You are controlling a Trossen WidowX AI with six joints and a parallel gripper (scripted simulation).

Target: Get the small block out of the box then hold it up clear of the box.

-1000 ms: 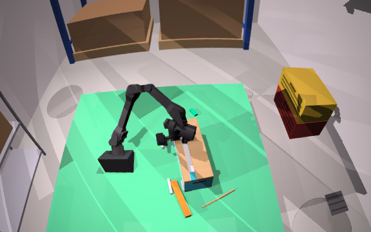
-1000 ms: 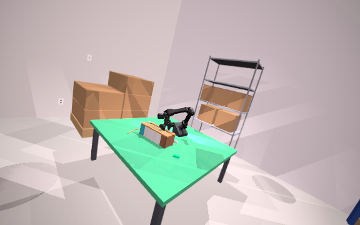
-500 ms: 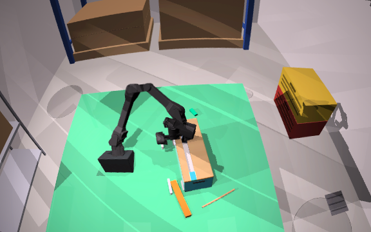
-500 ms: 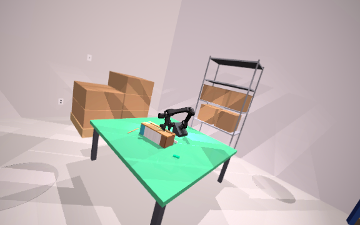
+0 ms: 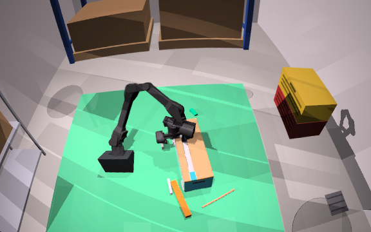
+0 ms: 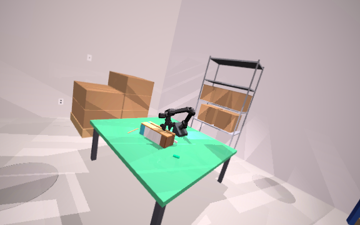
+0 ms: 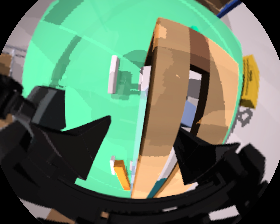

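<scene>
Right now my gripper tip is 60 mm short of the small block and 20 mm to the right of it. Round my gripper tip: teal piece (150 mm ahead, 280 mm to the left, 90 mm below); then wooden box (40 mm ahead, 80 mm to the right, 30 mm below); then orange bar (20 mm behind, 310 mm to the right, 80 mm below).
</scene>
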